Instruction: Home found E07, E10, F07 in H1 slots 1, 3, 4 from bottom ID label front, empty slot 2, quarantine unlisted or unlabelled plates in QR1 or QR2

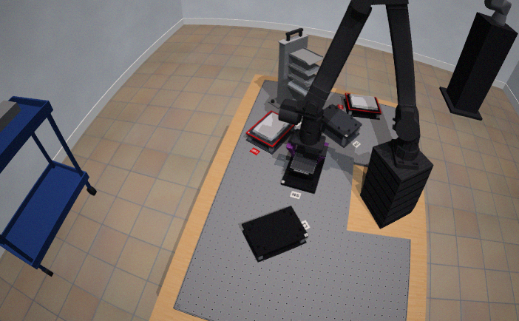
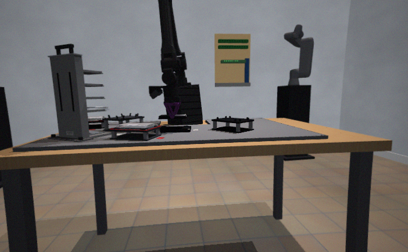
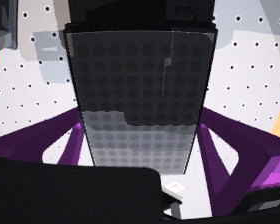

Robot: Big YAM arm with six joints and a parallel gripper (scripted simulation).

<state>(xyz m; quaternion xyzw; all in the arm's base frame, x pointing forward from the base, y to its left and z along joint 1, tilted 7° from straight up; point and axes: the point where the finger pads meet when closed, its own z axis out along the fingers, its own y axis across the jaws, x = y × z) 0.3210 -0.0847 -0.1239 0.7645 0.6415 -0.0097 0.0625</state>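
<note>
Now: hand 120 mm past the regrip nest, 240 mm to the left of it and 10 mm above it. From my hand the other things lie so: dark plate: right at my hand; then N6 deck label: 20 mm ahead, 100 mm to the left, 70 mm below; then red-rimmed quarantine nest: 140 mm ahead, 160 mm to the right, 30 mm below.
</note>
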